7 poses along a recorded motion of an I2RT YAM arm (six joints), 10 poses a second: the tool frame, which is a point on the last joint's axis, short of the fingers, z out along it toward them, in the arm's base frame.
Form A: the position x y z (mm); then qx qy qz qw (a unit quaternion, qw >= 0).
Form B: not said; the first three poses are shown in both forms.
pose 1, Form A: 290.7, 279.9, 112.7, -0.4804, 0.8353, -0.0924, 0.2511
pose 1, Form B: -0.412, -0.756, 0.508, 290.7; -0.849, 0.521, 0.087, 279.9; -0.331, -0.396, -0.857, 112.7; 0, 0, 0, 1
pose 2, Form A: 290.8, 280.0, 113.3, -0.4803, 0.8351, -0.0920, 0.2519
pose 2, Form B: -0.412, -0.756, 0.509, 290.8; -0.849, 0.522, 0.088, 280.0; -0.332, -0.396, -0.856, 113.3; 0, 0, 0, 1
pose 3, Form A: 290.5, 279.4, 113.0, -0.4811, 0.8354, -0.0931, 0.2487
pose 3, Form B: -0.413, -0.758, 0.505, 290.5; -0.850, 0.520, 0.084, 279.4; -0.326, -0.395, -0.859, 113.0; 0, 0, 0, 1
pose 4, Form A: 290.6, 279.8, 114.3, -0.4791, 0.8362, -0.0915, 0.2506
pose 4, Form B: -0.415, -0.755, 0.507, 290.6; -0.847, 0.524, 0.087, 279.8; -0.331, -0.393, -0.858, 114.3; 0, 0, 0, 1
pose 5, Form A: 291.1, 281.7, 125.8, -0.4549, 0.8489, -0.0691, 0.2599
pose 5, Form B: -0.451, -0.736, 0.504, 291.1; -0.808, 0.577, 0.119, 281.7; -0.378, -0.354, -0.855, 125.8; 0, 0, 0, 1
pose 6, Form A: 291.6, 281.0, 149.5, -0.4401, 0.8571, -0.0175, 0.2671
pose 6, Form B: -0.470, -0.745, 0.473, 291.6; -0.764, 0.612, 0.205, 281.0; -0.442, -0.265, -0.857, 149.5; 0, 0, 0, 1
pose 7, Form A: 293.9, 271.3, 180.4, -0.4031, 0.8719, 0.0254, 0.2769
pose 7, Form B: -0.522, -0.717, 0.462, 293.9; -0.689, 0.674, 0.268, 271.3; -0.503, -0.179, -0.845, 180.4; 0, 0, 0, 1
